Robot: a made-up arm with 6 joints.
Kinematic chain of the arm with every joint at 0, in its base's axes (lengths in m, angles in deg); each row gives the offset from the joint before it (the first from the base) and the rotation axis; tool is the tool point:
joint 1: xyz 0 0 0.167 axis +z
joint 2: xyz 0 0 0 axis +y
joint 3: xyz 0 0 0.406 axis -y
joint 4: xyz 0 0 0 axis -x
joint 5: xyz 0.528 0 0 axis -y
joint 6: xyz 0 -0.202 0 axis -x
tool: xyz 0 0 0
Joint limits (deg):
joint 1: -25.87..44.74
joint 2: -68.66..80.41
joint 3: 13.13..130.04
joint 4: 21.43..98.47
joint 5: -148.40..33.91
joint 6: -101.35..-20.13
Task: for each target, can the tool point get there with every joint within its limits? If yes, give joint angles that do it. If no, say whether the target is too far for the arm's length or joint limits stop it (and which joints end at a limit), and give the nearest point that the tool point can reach.
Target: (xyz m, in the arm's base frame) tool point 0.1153 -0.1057 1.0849
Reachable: yes | joints 12.00 23.66 104.65 50.90 -0.74 -71.21
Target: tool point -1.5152 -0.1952 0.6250
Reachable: no: too far | nearest point -0.9164 -0.1181 0.4620 | short by 0.625 m
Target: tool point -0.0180 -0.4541 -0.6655
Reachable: no: joint limits stop it (at a limit: joint 1, joint 2, joint 3, joint 4) | nearest point 0.5229 -0.4625 -0.2239 | short by 0.698 m
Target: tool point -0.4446 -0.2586 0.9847
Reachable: yes | joints 16.88 -30.77 73.99 54.12 -48.98 -32.86
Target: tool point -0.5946 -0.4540 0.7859
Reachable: yes | joints 35.52 -51.52 67.25 83.16 -110.54 -39.74
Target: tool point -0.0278 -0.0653 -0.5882
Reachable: no: joint limits stop it (at a limit: joint 1, joint 2, joint 3, joint 4) | nearest point 0.5229 -0.4625 -0.2239 | short by 0.771 m
